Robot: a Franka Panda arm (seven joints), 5 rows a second.
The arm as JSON. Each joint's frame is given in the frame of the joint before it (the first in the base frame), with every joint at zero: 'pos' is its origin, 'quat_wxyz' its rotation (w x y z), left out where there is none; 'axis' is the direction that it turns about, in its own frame. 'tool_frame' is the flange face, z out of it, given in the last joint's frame.
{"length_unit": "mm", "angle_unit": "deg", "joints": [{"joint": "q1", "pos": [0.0, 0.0, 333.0], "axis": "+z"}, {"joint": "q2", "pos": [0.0, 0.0, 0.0], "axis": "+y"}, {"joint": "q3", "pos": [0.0, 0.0, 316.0], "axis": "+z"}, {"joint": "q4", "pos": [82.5, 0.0, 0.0], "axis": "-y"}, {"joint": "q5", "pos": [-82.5, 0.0, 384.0], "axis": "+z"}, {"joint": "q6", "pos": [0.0, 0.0, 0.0], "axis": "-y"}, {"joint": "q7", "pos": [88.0, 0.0, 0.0], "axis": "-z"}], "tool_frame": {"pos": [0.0, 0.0, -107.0], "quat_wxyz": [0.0, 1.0, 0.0, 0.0]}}
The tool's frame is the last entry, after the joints.
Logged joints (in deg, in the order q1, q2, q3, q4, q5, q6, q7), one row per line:
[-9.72, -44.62, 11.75, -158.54, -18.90, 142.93, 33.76]
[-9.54, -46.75, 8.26, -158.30, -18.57, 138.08, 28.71]
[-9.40, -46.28, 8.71, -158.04, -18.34, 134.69, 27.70]
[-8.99, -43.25, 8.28, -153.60, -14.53, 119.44, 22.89]
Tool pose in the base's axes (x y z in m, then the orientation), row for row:
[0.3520, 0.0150, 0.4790, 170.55, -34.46, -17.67]
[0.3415, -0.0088, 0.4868, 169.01, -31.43, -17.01]
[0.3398, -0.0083, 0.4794, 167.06, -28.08, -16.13]
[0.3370, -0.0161, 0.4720, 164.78, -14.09, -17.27]
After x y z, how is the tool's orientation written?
As angles about the fixed x, y, z axes (roll, pitch, yaw), in degrees.
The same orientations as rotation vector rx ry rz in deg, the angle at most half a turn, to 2 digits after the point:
[156.57, -28.46, 46.73]
[157.03, -27.85, 42.09]
[157.17, -26.84, 36.93]
[159.85, -26.98, 16.55]

